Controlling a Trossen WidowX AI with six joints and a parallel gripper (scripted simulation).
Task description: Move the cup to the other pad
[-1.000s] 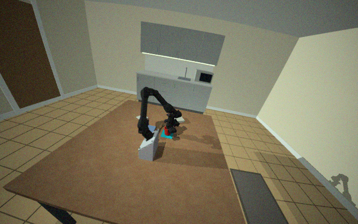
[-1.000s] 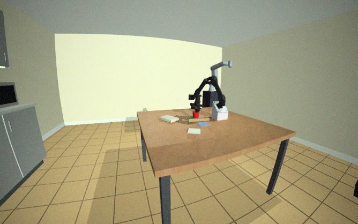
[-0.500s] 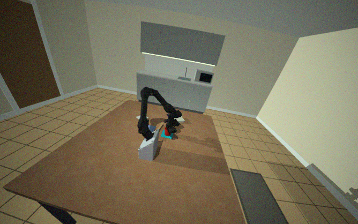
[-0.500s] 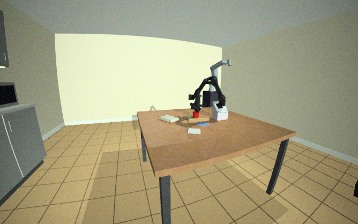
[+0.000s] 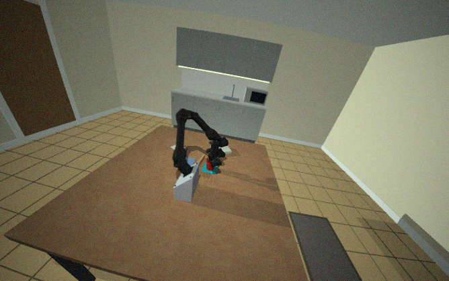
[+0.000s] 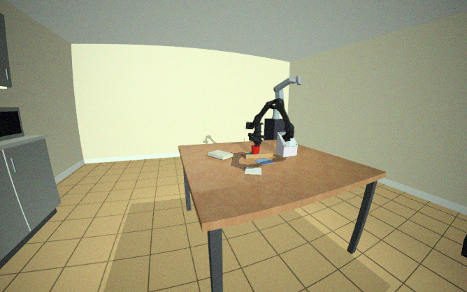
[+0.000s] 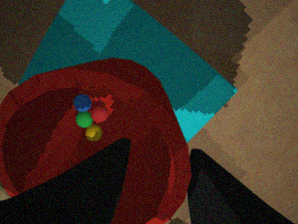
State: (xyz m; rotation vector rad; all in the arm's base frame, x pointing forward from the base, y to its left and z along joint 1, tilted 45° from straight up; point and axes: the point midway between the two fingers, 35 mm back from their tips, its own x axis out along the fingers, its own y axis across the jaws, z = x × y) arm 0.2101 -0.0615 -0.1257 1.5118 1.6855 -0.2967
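Right now the red cup is 2 cm below my gripper tip, 2 cm ahead of it and 1 cm to the left of it. The rest, counted from my gripper tip: wooden bar 11 cm to the left, 5 cm below, 5 cm ahead; then teal pad 6 cm below, 3 cm ahead, 1 cm to the left; then blue pad 21 cm to the left, 7 cm ahead, 6 cm below.
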